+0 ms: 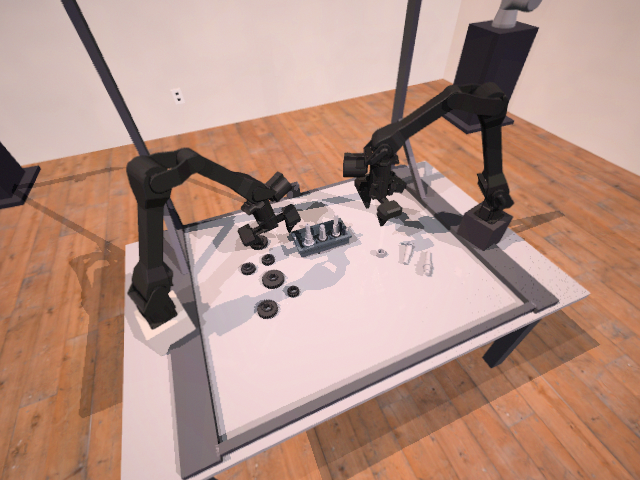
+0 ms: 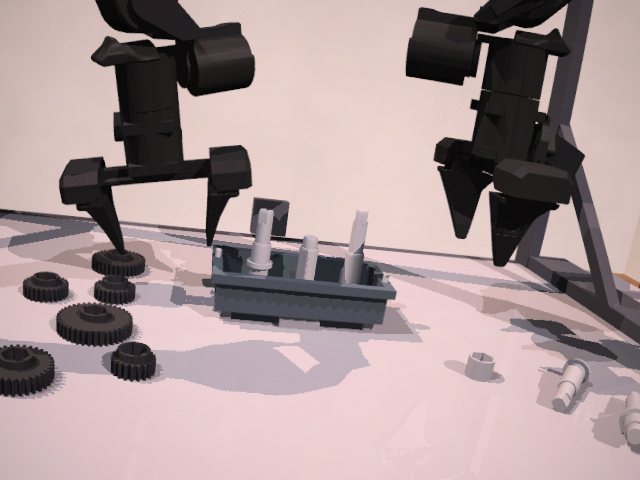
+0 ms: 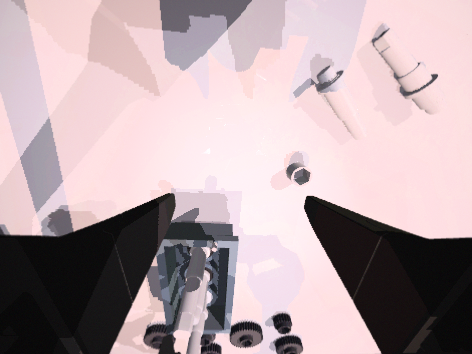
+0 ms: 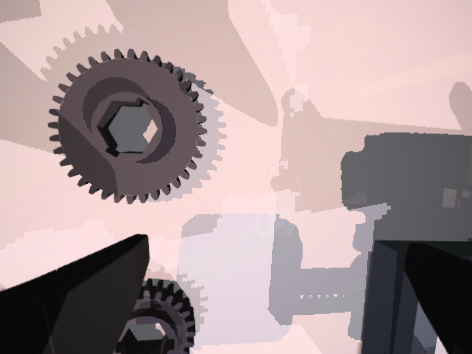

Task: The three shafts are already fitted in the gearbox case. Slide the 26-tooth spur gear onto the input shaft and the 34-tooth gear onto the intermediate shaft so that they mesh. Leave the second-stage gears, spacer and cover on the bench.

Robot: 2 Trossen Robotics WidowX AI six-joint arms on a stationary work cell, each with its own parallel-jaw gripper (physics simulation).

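Where they show: left gripper, fingertip midpoint: [image 1: 374,216] [image 2: 478,251] [image 3: 241,200]; right gripper, fingertip midpoint: [image 1: 276,238] [image 2: 165,248] [image 3: 173,344] [image 4: 276,251]; left arm's base, origin of the base link: [image 1: 488,214]; right arm's base, origin of the base link: [image 1: 160,313].
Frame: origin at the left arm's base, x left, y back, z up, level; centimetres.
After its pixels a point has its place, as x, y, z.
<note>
The blue-grey gearbox case [image 1: 326,248] @[-25.6, -43.1, -8.7] [image 2: 302,300] @[-25.8, -43.3, -7.8] [image 4: 382,300] @[-33.5, -49.8, -8.5] stands at mid-bench with three pale upright shafts, bare of gears: one [image 2: 262,245] @[-30.0, -46.5, -3.7] at its left, a short one [image 2: 308,258] @[-28.7, -42.0, -4.5] in the middle, one [image 2: 356,248] @[-27.7, -37.4, -3.0] at its right. Several dark gears lie flat left of it, among them a wide one [image 2: 118,263] @[-40.8, -58.9, -9.5] [image 4: 75,150] @[-42.4, -60.8, -9.5] at the back, a small one [image 2: 114,290] @[-32.7, -60.2, -9.5] and a wide one [image 2: 94,325] @[-24.7, -62.8, -9.5]. Tooth counts are unreadable. My right gripper [image 1: 273,233] @[-37.7, -54.4, -6.7] [image 2: 165,249] @[-37.7, -54.4, -6.7] [image 4: 276,251] @[-37.7, -54.4, -6.7] is open above the bench between back gear and case. My left gripper [image 1: 374,214] @[-21.5, -27.1, -1.0] [image 2: 480,251] @[-21.5, -27.1, -1.0] [image 3: 241,200] @[-21.5, -27.1, -1.0] is open, high right of the case.
A pale ring [image 1: 381,253] @[-13.3, -30.6, -9.2] [image 2: 479,365] @[-13.4, -30.9, -9.3] [image 3: 299,174] @[-13.6, -30.7, -10.6] and two loose stepped shafts [image 1: 405,253] @[-9.1, -24.4, -9.2] [image 1: 427,262] @[-2.3, -22.2, -8.8] lie right of the case. A small dark block [image 2: 269,217] shows behind it. Dark frame posts [image 1: 405,67] @[-45.2, 4.5, 29.9] rise at the bench's back.
</note>
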